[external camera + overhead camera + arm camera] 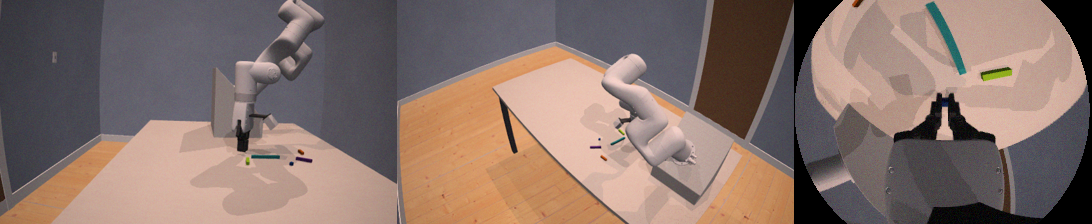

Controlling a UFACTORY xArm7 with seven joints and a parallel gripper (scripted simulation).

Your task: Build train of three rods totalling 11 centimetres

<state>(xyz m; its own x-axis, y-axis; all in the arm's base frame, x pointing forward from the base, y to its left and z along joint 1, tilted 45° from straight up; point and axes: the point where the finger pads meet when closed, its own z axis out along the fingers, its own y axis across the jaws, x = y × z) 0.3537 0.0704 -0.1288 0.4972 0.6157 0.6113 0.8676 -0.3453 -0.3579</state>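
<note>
Now: hand 23 cm to the right of the orange rod and 3 cm above it. Round my hand: turquoise rod (8 cm to the left, 5 cm ahead, 3 cm below); then purple rod (21 cm to the left, 9 cm ahead, 3 cm below); then lime rod (9 cm ahead, 3 cm below, 1 cm to the left).
</note>
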